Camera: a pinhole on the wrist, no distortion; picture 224 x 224 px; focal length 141.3 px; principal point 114.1 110.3 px. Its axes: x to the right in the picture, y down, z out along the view. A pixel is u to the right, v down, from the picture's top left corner.
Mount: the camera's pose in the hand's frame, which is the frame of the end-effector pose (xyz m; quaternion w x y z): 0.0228 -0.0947 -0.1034 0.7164 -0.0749 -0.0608 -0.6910
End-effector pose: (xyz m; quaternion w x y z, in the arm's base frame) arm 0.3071 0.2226 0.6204 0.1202 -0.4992 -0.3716 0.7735
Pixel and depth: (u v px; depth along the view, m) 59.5 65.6 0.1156
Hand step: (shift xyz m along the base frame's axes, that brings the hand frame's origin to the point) -0.0012 0.0122 0.0306
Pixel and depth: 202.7 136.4 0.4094
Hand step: -0.4011 0.0913 0.1841
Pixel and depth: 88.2 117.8 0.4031
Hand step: -0.2516 -0.1382 -0.0088
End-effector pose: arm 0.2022 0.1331 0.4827 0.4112 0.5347 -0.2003 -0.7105
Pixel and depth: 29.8 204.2 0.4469
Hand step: -0.1879 -0.4486 0.0981
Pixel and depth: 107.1 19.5 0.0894
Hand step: -0.0108 0.0727 -0.0399
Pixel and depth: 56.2 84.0 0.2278
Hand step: -0.0794 -0.0233 0.0757
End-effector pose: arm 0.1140 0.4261 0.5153 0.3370 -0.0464 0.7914 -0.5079
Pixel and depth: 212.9 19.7 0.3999
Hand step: 0.2875 -0.3237 0.2672
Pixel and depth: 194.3 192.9 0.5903
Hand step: -0.0713 -0.7163 -0.0767
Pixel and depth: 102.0 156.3 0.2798
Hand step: 0.0013 -0.1829 -0.0872
